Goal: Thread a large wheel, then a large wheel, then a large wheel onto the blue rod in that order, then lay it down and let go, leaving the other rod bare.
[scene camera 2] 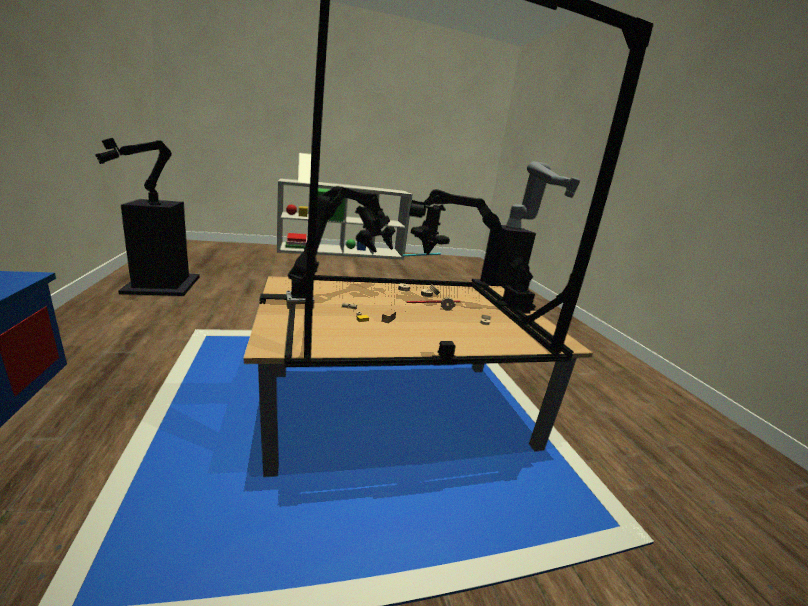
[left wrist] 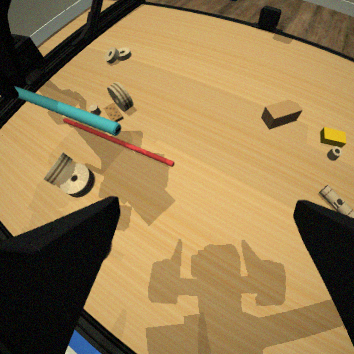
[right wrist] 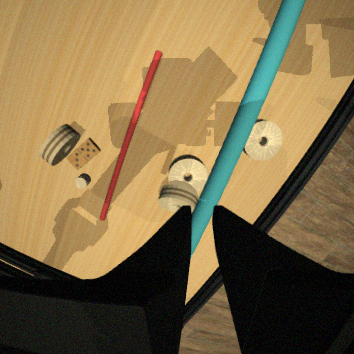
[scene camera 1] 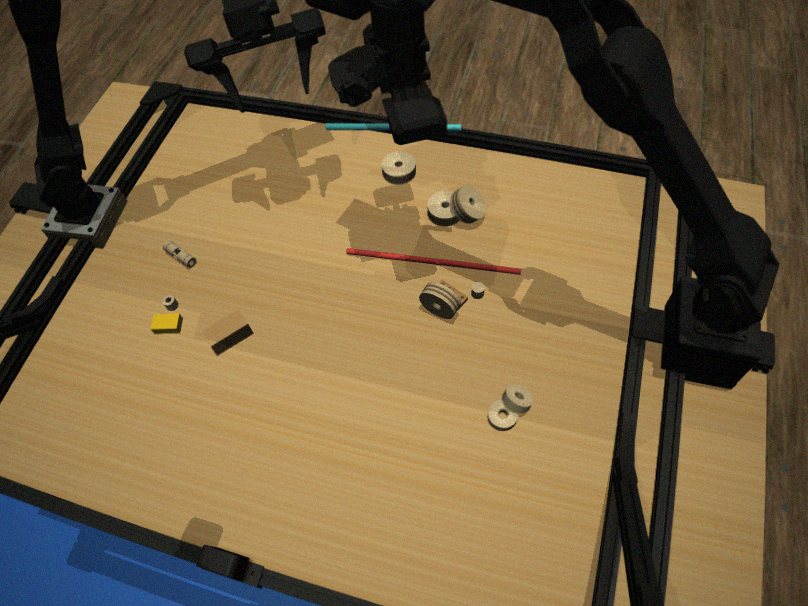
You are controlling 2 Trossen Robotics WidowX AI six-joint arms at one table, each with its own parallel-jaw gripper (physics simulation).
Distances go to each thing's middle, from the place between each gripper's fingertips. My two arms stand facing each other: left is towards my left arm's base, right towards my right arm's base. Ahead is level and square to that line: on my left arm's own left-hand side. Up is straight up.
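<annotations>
There is the blue rod (right wrist: 282, 27), 20 mm to the left of my right hand. The red rod (right wrist: 157, 54) is 200 mm below my right hand, 50 mm to the right of it and 70 mm behind it. Counted from that right hand as well, the dark block (scene camera 1: 232, 329) is 190 mm below, 200 mm to the left and 260 mm behind.
My left gripper is 170 mm to the left of the blue rod and 10 mm past it. From my left hand I find the red rod 200 mm below, 240 mm to the right and 70 mm behind. The dark block, for its part, is 190 mm below my left hand, 10 mm to the left of it and 270 mm behind it.
</annotations>
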